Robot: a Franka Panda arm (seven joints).
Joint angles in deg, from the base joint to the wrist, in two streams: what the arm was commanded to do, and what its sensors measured. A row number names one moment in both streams.
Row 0, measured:
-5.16, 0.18, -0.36, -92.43, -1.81, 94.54, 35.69
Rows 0 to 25, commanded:
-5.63, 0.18, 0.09, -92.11, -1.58, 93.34, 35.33
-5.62, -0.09, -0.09, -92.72, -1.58, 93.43, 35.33
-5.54, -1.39, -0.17, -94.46, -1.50, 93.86, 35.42
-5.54, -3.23, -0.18, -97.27, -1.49, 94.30, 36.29
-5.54, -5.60, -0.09, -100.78, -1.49, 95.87, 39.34
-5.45, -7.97, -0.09, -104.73, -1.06, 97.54, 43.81
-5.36, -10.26, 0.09, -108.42, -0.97, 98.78, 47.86
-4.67, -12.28, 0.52, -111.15, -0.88, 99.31, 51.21
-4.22, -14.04, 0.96, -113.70, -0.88, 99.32, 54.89
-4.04, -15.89, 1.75, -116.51, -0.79, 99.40, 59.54
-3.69, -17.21, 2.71, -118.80, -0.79, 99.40, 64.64
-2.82, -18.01, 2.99, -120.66, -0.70, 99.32, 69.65
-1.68, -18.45, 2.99, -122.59, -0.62, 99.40, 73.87
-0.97, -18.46, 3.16, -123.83, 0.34, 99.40, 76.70
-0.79, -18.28, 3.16, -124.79, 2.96, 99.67, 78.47
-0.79, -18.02, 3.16, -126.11, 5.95, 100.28, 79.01
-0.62, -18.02, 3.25, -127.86, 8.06, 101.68, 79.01
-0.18, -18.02, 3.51, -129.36, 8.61, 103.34, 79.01
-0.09, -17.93, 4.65, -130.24, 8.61, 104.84, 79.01
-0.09, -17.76, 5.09, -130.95, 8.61, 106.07, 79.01
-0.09, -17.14, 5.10, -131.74, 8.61, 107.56, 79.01
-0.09, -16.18, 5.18, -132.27, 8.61, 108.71, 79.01
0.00, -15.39, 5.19, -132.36, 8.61, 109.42, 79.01
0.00, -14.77, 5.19, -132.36, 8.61, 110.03, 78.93
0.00, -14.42, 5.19, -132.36, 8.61, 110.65, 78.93
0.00, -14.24, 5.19, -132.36, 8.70, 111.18, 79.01
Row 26, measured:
0.01, -15.10, 4.81, -132.27, 7.81, 109.24, 77.94
